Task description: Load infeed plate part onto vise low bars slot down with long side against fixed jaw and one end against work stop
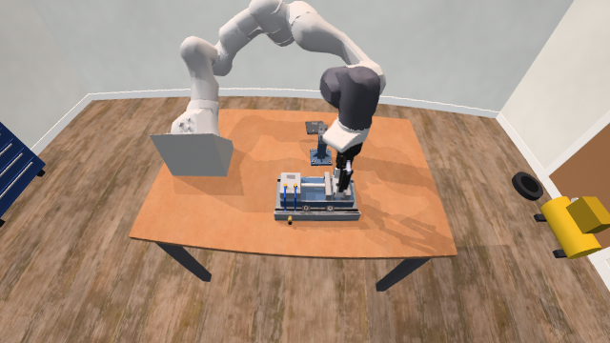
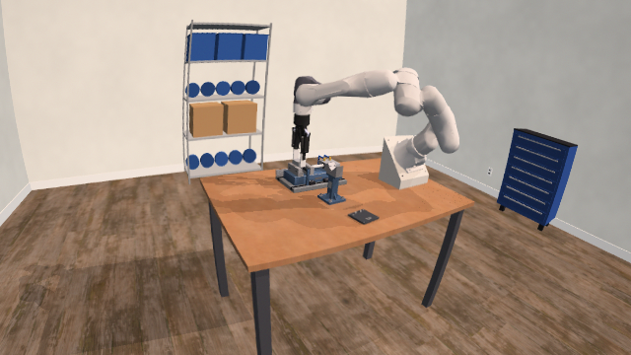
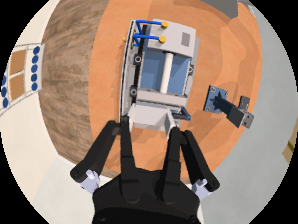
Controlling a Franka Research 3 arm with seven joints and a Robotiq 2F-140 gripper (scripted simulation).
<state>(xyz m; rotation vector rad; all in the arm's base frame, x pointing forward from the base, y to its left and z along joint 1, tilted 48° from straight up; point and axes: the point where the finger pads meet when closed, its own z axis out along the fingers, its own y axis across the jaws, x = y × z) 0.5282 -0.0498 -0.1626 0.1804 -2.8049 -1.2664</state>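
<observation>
My gripper is now 3 cm above the part. Also, from my hand: fixed jaw (4 cm below, 3 cm ahead, 2 cm to the left); air cylinder (16 cm behind, 4 cm below, 1 cm to the left); vise (8 cm below, 7 cm behind, 1 cm to the left).
</observation>
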